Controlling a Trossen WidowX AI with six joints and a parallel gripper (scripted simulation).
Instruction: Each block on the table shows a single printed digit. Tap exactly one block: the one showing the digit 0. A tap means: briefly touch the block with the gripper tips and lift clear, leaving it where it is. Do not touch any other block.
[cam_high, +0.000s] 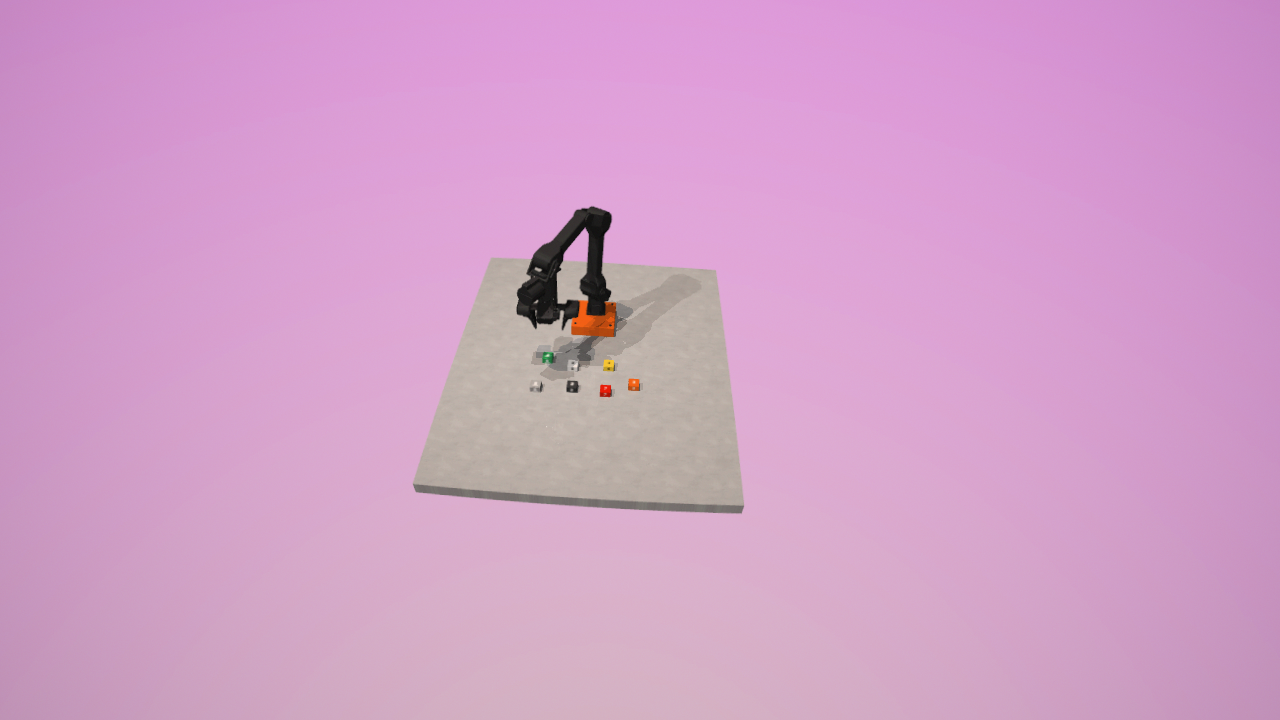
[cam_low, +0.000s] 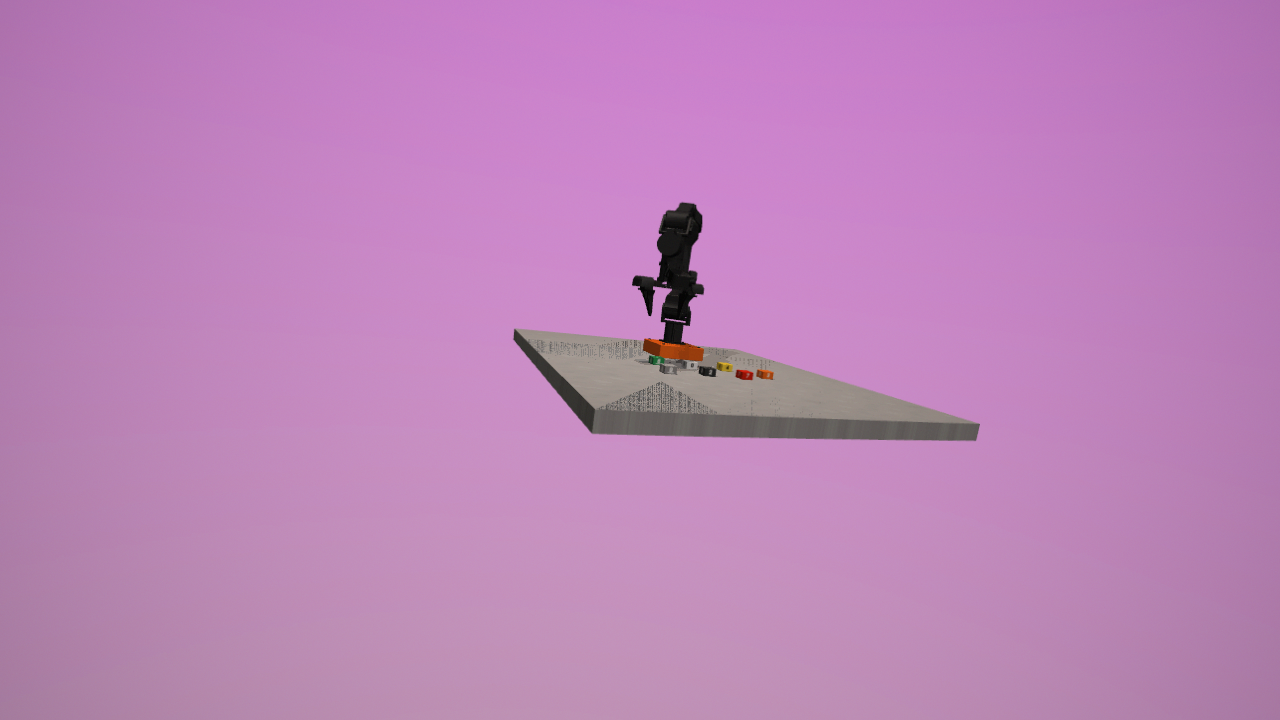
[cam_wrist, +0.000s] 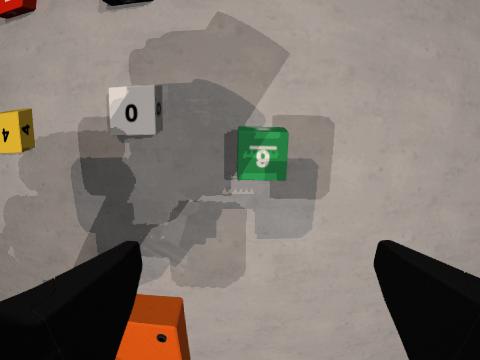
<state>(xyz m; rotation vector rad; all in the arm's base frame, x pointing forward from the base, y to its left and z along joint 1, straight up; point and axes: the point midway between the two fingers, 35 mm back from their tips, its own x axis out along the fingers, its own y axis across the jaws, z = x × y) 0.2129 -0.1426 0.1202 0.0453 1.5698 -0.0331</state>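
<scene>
Now: gripper tip 4 cm short of the white block, 7 cm to the right of it and 12 cm above it. The rest, counted from my gripper tip: green block (1 cm ahead, 1 cm to the right, 12 cm below); grey block (14 cm ahead, 4 cm to the right, 12 cm below); black block (13 cm ahead, 8 cm to the left, 12 cm below).
</scene>
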